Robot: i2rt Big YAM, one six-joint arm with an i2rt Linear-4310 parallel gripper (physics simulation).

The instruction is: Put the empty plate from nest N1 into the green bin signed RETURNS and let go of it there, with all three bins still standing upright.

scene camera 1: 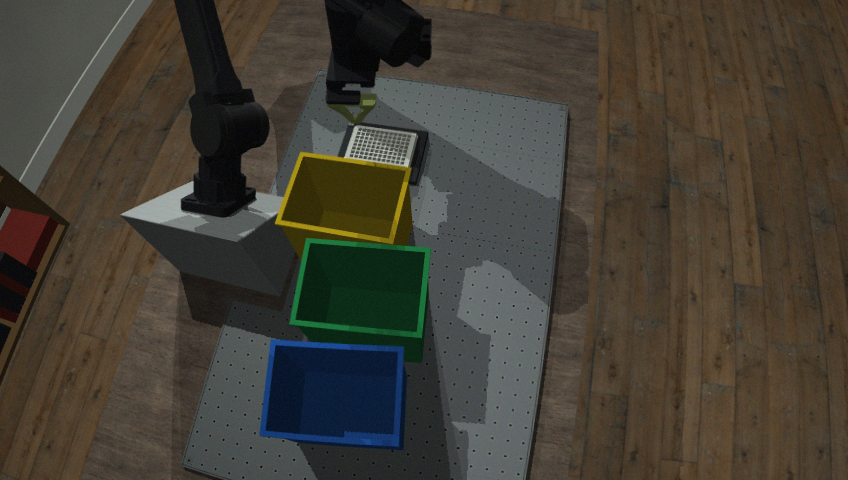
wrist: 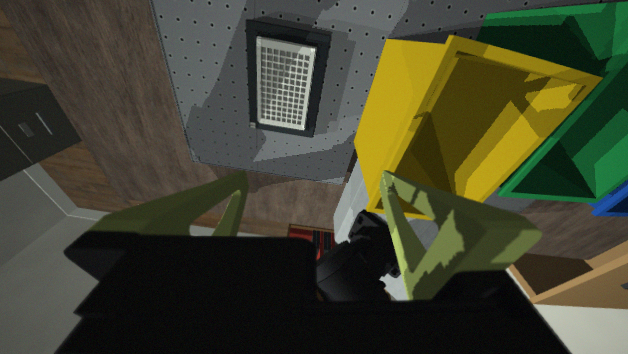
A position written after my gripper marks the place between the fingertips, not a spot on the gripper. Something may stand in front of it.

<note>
I see my gripper (scene camera 1: 359, 97), a yellow bin (scene camera 1: 333, 198), a green bin (scene camera 1: 347, 292) and a blue bin (scene camera 1: 349, 395).
The yellow bin is seen too in the wrist view (wrist: 461, 117). The green bin also shows in the wrist view (wrist: 574, 163). My gripper is seen too in the wrist view (wrist: 314, 177).
</note>
